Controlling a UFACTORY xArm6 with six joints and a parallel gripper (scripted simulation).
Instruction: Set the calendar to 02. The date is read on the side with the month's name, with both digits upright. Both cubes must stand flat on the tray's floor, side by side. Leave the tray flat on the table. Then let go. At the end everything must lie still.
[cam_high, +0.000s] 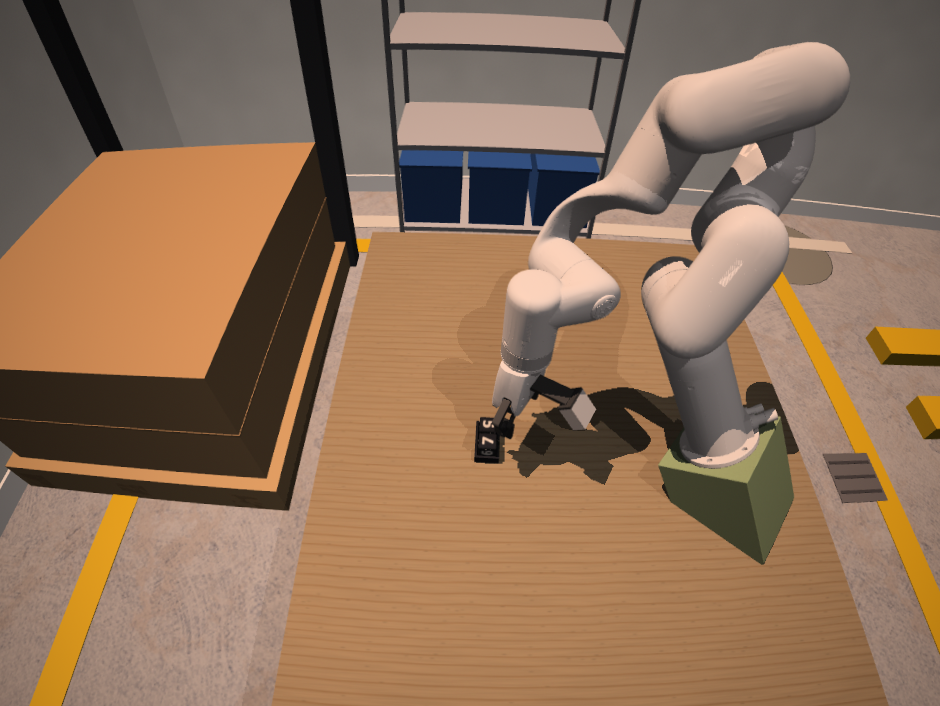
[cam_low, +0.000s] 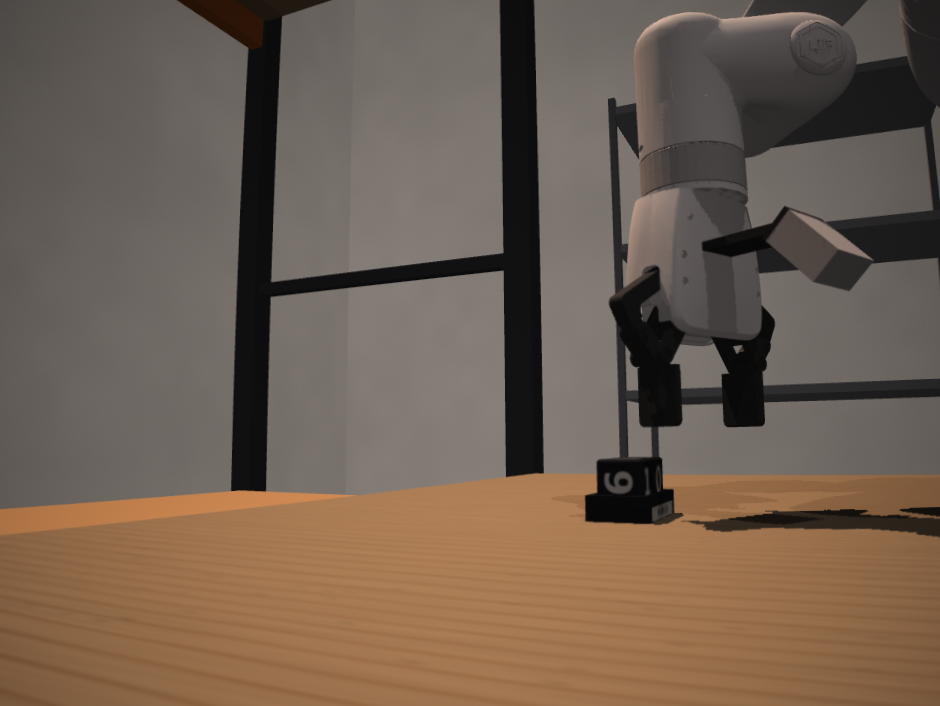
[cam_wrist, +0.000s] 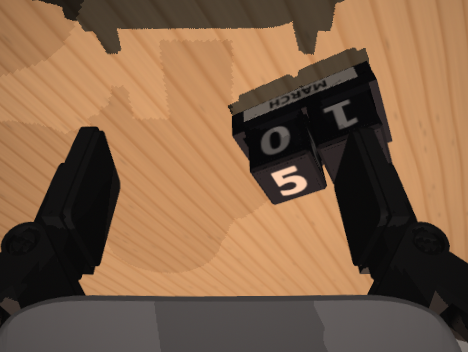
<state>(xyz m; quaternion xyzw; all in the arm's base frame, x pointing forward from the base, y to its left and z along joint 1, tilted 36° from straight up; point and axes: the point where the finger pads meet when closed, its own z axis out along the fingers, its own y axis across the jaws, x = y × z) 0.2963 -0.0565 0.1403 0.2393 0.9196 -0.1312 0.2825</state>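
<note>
The cube lies 50 mm below my hand, 50 mm ahead of it and 40 mm to the left of it. From my hand the other things lie so: black calendar tray: 60 mm below, 50 mm ahead, 20 mm to the left.
</note>
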